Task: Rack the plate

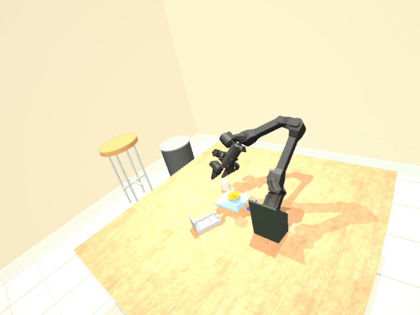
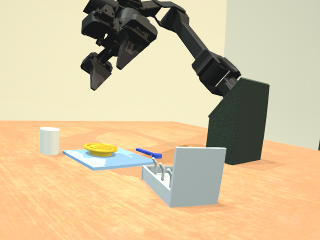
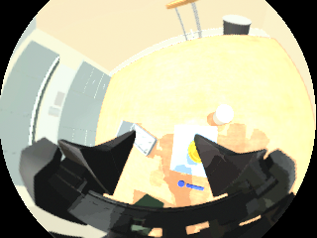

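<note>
Right now the yellow plate is 40 mm behind my gripper tip, 50 mm to the right of it and 140 mm below it. The rest, counted from my gripper tip: dish rack (30 mm behind, 170 mm to the left, 130 mm below); then white cup (60 mm ahead, 110 mm to the right, 130 mm below); then light blue mat (40 mm behind, 30 mm to the right, 150 mm below).
</note>
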